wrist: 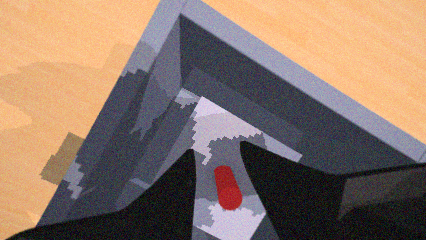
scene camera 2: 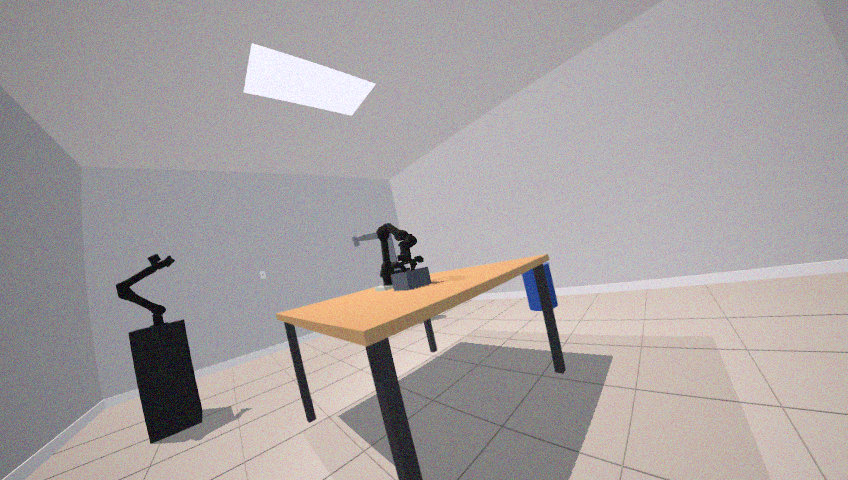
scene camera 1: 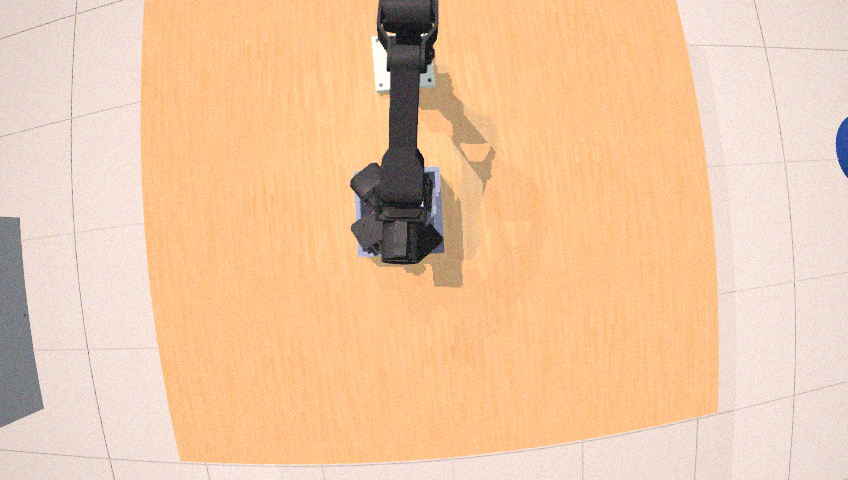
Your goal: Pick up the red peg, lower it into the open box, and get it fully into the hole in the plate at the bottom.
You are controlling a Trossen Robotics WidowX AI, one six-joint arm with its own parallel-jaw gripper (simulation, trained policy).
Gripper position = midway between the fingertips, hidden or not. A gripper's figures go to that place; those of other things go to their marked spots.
Labels:
The gripper (wrist: 217,150) is 11 cm from the lens. A grey-blue box (wrist: 178,59): 11 cm from the lens. A red peg (wrist: 229,195) is 10 cm from the lens.

